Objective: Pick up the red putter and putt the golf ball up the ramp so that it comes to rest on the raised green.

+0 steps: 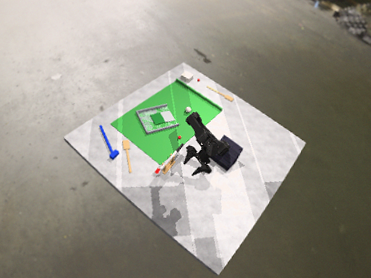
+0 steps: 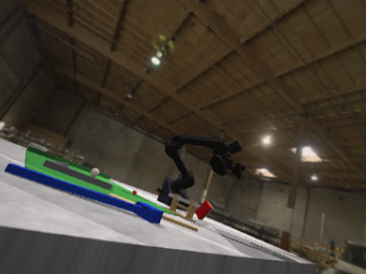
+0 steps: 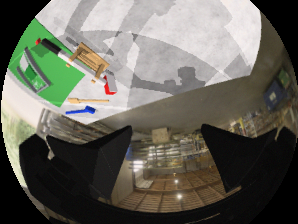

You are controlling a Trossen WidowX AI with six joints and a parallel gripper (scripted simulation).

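My gripper tip is now 20 cm above the wooden stand, 17 cm short of it and 7 cm to the left of it. Also, from my gripper tip: white golf ball (56 cm to the right, 39 cm ahead, 21 cm below); then blue putter (57 cm ahead, 22 cm below, 7 cm to the left); then white box (87 cm to the right, 64 cm ahead, 21 cm below).
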